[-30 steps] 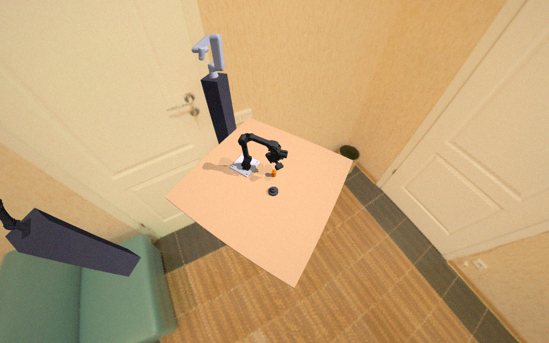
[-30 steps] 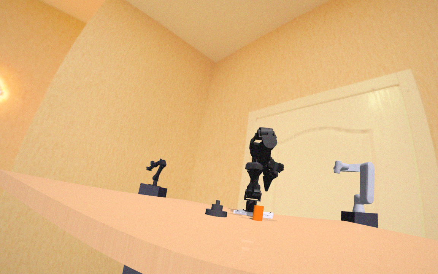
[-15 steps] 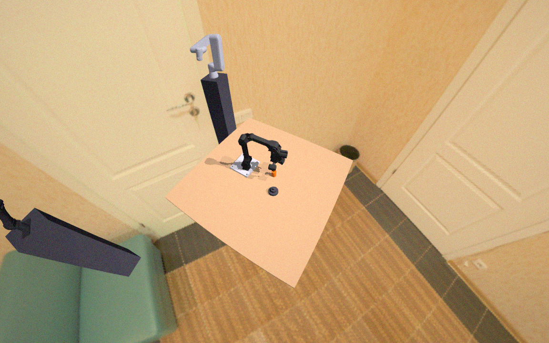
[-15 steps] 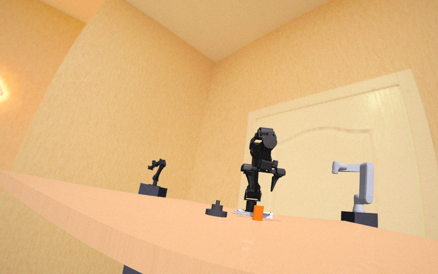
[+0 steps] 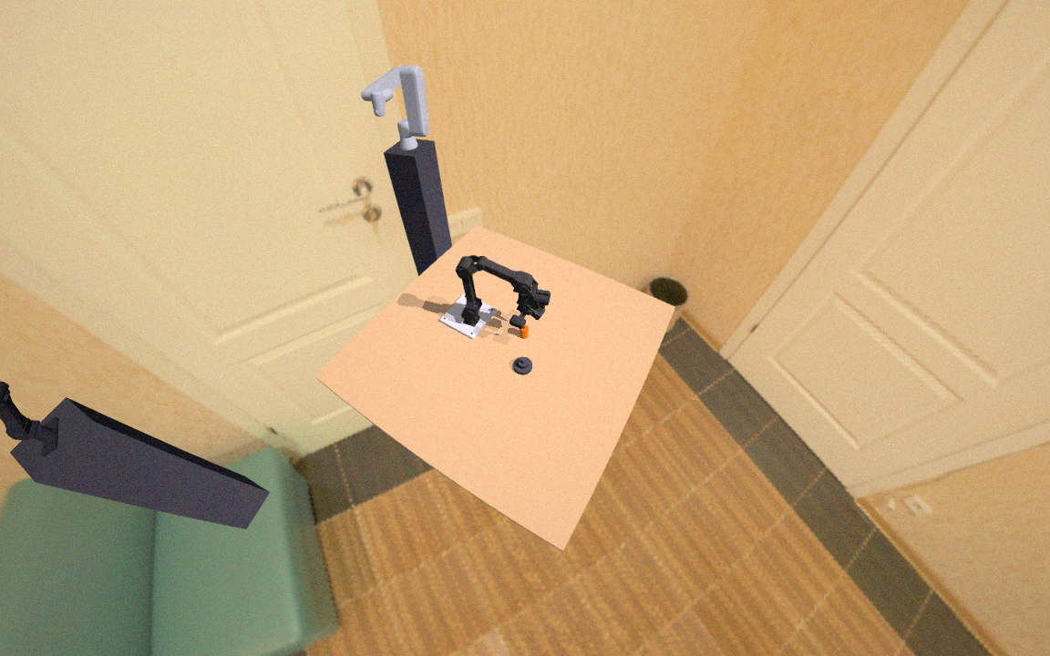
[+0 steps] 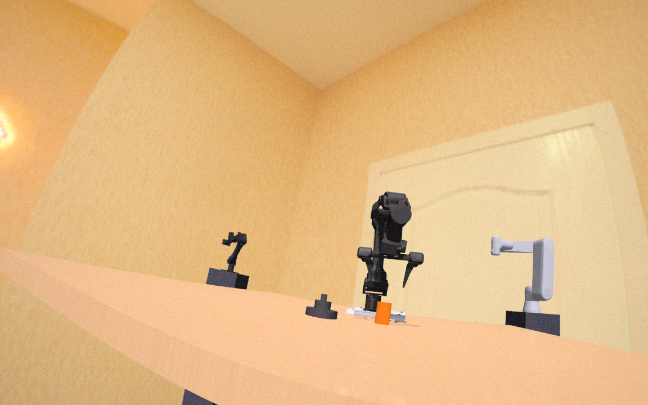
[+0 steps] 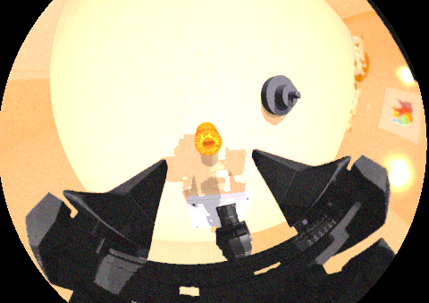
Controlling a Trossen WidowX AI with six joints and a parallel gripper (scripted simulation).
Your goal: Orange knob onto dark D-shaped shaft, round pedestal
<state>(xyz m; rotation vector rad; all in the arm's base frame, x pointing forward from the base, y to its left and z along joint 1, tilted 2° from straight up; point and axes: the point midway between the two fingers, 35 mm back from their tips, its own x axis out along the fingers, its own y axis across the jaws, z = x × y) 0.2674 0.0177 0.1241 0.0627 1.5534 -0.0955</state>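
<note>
My gripper tip is 8 cm above the orange knob. Round my gripper tip: round pedestal (17 cm to the right, 8 cm below, 5 cm ahead).
</note>
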